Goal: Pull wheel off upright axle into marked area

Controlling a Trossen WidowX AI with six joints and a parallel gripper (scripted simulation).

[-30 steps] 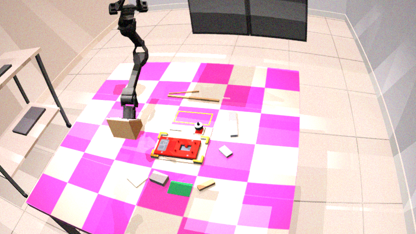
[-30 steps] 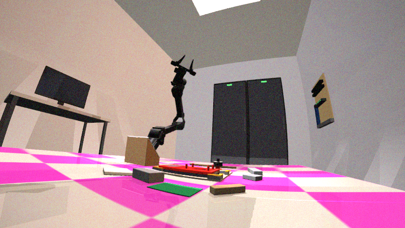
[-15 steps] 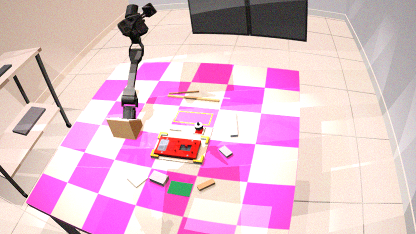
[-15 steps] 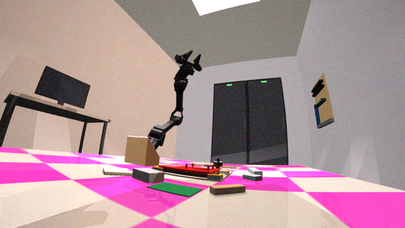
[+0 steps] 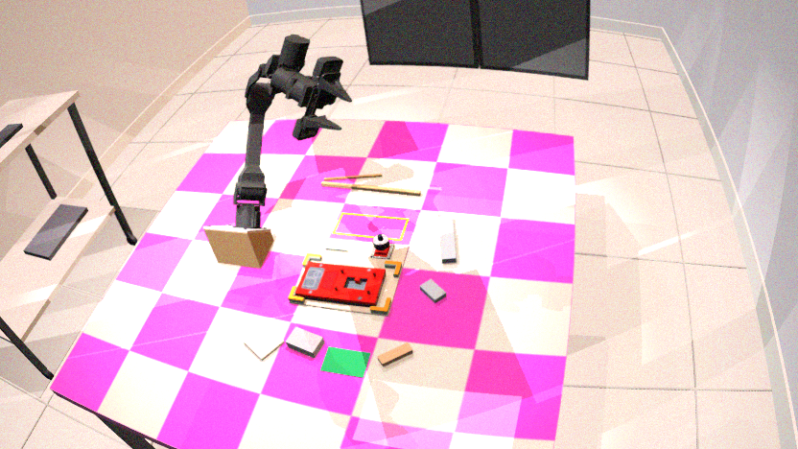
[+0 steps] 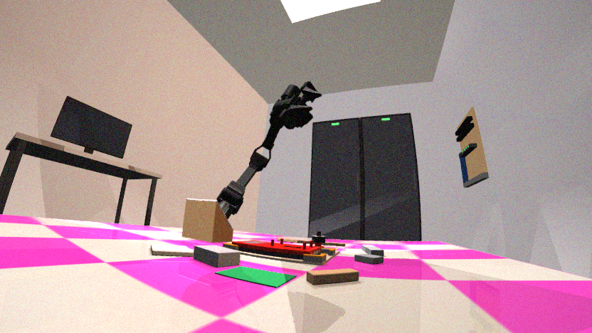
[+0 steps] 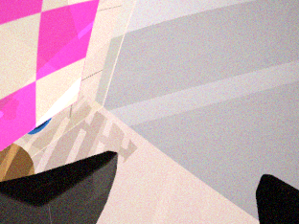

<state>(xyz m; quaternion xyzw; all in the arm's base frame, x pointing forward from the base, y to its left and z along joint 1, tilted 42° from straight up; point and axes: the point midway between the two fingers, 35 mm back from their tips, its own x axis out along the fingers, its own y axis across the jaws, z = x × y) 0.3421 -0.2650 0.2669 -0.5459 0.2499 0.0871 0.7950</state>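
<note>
Now: gripper tip 410 mm above the wheel and 80 mm to the right of it. Also, from my gripper tip: wooden stick: 450 mm below, 310 mm to the left, 110 mm behind; axle: 420 mm below, 80 mm to the left.
</note>
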